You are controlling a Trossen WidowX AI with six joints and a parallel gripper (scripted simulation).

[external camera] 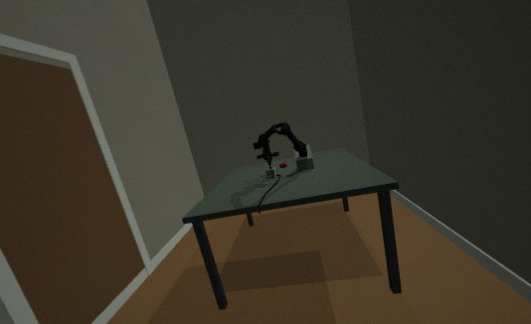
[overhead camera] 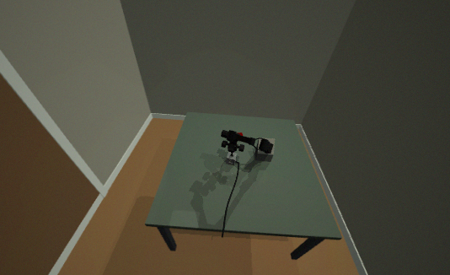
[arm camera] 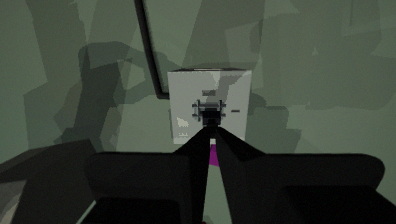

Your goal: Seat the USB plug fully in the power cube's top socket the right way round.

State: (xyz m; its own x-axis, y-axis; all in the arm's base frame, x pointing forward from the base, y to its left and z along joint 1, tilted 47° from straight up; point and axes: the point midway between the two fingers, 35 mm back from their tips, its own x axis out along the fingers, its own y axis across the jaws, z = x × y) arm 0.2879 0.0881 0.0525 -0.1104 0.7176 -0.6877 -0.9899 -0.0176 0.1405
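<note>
My gripper tip is 20 mm above the dark USB plug. The rest, counted from my gripper tip: purple block: 10 mm ahead, 90 mm to the right, 100 mm below; red object: 50 mm behind, 340 mm to the right, 100 mm below.
</note>
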